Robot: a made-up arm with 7 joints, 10 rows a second.
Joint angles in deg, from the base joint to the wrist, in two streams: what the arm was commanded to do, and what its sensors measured. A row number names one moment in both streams.
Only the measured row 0 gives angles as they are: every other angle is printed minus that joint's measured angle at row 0.
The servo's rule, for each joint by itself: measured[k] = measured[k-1] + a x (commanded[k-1-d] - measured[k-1]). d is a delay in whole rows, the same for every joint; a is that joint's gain. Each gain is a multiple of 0.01, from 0.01 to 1. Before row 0 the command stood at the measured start. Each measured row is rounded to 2 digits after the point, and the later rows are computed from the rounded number. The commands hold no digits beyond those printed.
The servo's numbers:
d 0
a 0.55 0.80 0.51 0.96 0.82 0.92 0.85
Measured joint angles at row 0: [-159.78 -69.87 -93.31 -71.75 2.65 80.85 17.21]
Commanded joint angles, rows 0 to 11: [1.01 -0.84 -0.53 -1.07 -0.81 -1.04 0.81]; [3.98 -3.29 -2.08 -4.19 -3.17 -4.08 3.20]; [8.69 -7.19 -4.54 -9.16 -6.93 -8.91 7.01]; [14.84 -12.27 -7.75 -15.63 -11.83 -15.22 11.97]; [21.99 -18.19 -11.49 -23.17 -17.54 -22.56 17.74]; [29.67 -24.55 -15.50 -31.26 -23.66 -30.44 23.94]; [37.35 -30.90 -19.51 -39.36 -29.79 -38.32 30.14]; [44.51 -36.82 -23.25 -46.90 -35.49 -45.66 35.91]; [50.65 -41.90 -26.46 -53.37 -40.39 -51.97 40.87]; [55.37 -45.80 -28.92 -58.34 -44.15 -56.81 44.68]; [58.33 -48.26 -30.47 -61.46 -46.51 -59.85 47.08]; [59.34 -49.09 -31.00 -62.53 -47.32 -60.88 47.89]
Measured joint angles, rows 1 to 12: [0.56 -0.67 -0.27 -1.03 -0.66 -0.96 0.69]; [2.44 -2.77 -1.19 -4.06 -2.72 -3.83 2.82]; [5.88 -6.31 -2.90 -8.96 -6.17 -8.50 6.38]; [10.81 -11.08 -5.37 -15.36 -10.81 -14.68 11.13]; [16.96 -16.77 -8.49 -22.86 -16.33 -21.93 16.75]; [23.95 -22.99 -12.07 -30.92 -22.34 -29.76 22.86]; [31.32 -29.32 -15.86 -39.02 -28.45 -37.64 29.05]; [38.57 -35.32 -19.63 -46.58 -34.22 -45.02 34.88]; [45.21 -40.58 -23.11 -53.10 -39.28 -51.41 39.97]; [50.80 -44.76 -26.07 -58.13 -43.27 -56.38 43.97]; [54.94 -47.56 -28.31 -61.33 -45.93 -59.57 46.61]; [57.36 -48.78 -29.68 -62.48 -47.07 -60.78 47.70]
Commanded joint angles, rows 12 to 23: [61.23 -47.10 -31.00 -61.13 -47.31 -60.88 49.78]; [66.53 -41.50 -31.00 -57.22 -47.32 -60.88 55.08]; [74.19 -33.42 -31.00 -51.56 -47.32 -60.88 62.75]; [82.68 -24.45 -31.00 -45.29 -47.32 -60.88 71.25]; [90.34 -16.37 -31.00 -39.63 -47.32 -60.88 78.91]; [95.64 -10.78 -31.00 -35.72 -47.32 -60.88 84.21]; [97.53 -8.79 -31.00 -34.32 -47.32 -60.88 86.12]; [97.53 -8.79 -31.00 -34.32 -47.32 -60.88 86.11]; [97.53 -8.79 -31.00 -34.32 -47.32 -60.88 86.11]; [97.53 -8.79 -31.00 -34.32 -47.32 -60.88 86.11]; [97.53 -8.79 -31.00 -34.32 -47.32 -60.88 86.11]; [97.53 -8.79 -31.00 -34.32 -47.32 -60.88 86.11]
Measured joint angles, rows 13 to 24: [59.49 -47.44 -30.35 -61.18 -47.27 -60.87 49.47]; [63.36 -42.69 -30.68 -57.38 -47.31 -60.88 54.24]; [69.32 -35.27 -30.84 -51.79 -47.32 -60.88 61.47]; [76.67 -26.61 -30.92 -45.55 -47.32 -60.88 69.78]; [84.19 -18.42 -30.96 -39.87 -47.32 -60.88 77.54]; [90.49 -12.31 -30.98 -35.89 -47.32 -60.88 83.21]; [94.36 -9.49 -30.99 -34.38 -47.32 -60.88 85.68]; [96.10 -8.93 -31.00 -34.32 -47.32 -60.88 86.05]; [96.89 -8.82 -31.00 -34.32 -47.32 -60.88 86.10]; [97.24 -8.80 -31.00 -34.32 -47.32 -60.88 86.11]; [97.40 -8.79 -31.00 -34.32 -47.32 -60.88 86.11]; [97.47 -8.79 -31.00 -34.32 -47.32 -60.88 86.11]
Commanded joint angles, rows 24 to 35: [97.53 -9.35 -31.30 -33.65 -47.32 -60.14 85.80]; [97.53 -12.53 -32.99 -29.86 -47.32 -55.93 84.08]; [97.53 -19.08 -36.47 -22.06 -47.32 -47.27 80.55]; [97.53 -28.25 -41.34 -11.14 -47.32 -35.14 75.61]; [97.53 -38.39 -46.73 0.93 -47.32 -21.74 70.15]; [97.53 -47.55 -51.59 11.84 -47.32 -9.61 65.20]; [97.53 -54.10 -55.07 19.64 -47.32 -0.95 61.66]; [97.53 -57.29 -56.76 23.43 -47.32 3.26 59.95]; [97.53 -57.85 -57.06 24.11 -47.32 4.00 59.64]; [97.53 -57.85 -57.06 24.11 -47.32 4.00 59.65]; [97.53 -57.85 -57.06 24.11 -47.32 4.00 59.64]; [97.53 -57.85 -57.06 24.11 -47.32 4.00 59.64]
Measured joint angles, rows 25 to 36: [97.50 -9.24 -31.15 -33.68 -47.32 -60.20 85.85]; [97.52 -11.87 -32.09 -30.01 -47.32 -56.27 84.35]; [97.53 -17.64 -34.32 -22.38 -47.32 -47.99 81.12]; [97.53 -26.13 -37.90 -11.59 -47.32 -36.17 76.44]; [97.53 -35.94 -42.40 0.43 -47.32 -22.89 71.09]; [97.53 -45.23 -47.09 11.38 -47.32 -10.67 66.08]; [97.53 -52.33 -51.16 19.31 -47.32 -1.73 62.32]; [97.53 -56.30 -54.02 23.27 -47.32 2.86 60.31]; [97.53 -57.54 -55.57 24.08 -47.32 3.91 59.74]; [97.53 -57.79 -56.33 24.11 -47.32 3.99 59.66]; [97.53 -57.84 -56.70 24.11 -47.32 4.00 59.64]; [97.53 -57.85 -56.88 24.11 -47.32 4.00 59.64]
